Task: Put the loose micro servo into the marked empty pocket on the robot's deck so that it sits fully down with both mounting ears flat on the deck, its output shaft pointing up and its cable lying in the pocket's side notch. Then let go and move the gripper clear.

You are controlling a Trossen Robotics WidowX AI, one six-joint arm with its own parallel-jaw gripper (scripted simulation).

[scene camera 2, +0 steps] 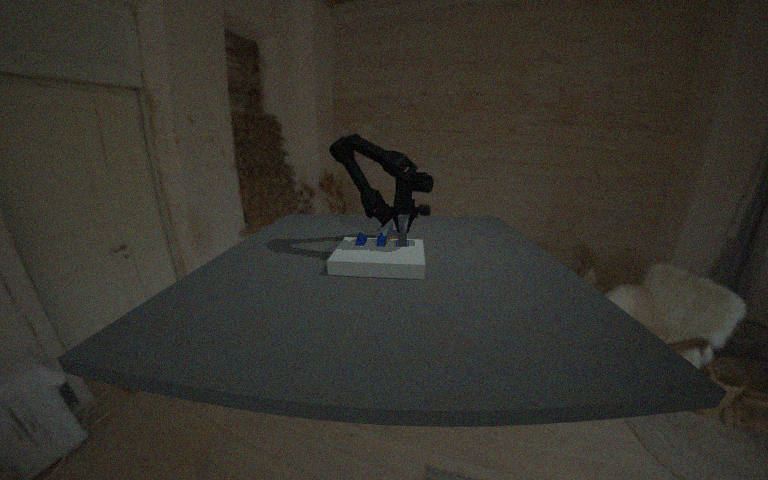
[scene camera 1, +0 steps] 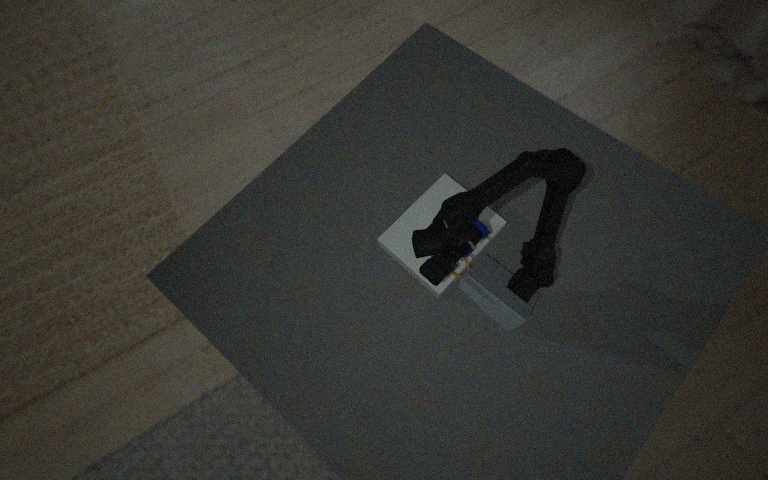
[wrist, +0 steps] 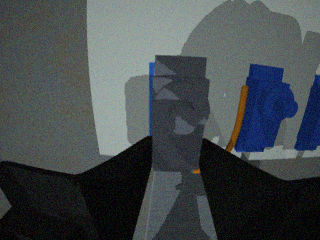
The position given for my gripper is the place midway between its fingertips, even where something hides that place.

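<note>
You'd see my gripper [scene camera 1: 447, 262] [scene camera 2: 402, 232] [wrist: 175, 143] here, and there's a micro servo [wrist: 180, 91]. I can see a white deck too, the white deck being the one at [scene camera 1: 397, 240] [scene camera 2: 404, 262] [wrist: 230, 42].
</note>
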